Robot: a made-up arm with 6 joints.
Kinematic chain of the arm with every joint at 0, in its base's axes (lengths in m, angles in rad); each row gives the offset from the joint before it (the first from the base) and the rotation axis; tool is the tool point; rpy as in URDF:
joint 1: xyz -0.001 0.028 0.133 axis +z
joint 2: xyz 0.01 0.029 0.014 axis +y
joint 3: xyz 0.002 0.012 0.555 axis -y
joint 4: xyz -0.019 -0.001 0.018 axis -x
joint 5: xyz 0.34 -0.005 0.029 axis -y
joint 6: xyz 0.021 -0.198 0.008 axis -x
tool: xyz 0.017 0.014 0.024 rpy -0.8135 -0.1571 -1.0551
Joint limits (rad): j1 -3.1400..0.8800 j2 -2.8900..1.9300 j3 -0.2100..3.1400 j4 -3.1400..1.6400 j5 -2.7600..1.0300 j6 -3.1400..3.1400
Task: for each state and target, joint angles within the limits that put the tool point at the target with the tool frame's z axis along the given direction. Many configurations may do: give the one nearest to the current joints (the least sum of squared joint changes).
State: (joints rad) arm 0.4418 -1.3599 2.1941 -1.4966 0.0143 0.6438
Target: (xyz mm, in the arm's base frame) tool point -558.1 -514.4 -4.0 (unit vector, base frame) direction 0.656 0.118 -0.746
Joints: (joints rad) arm 0.6983 -1.3159 3.0779 -1.3396 0.1104 0.4123
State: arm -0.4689 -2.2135 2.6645 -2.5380 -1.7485 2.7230
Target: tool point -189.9 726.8 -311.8 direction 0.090 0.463 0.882
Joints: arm -1.2177 -1.8942 2.7954 -1.6977 -2.0636 3.1400
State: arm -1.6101 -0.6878 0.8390 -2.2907 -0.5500 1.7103
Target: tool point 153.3 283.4 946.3 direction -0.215 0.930 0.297
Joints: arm -1.4779 -0.6498 0.9580 -2.4838 -0.4338 1.5838
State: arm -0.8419 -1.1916 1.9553 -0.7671 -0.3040 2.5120
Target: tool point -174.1 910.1 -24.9 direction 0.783 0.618 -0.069
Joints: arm -1.4573 -1.6156 2.3046 -0.9761 -0.1872 2.2932
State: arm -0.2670 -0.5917 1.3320 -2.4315 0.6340 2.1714
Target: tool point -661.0 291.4 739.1 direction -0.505 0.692 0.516
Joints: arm -0.2603 -1.1182 1.4931 -1.9096 0.4086 2.9062
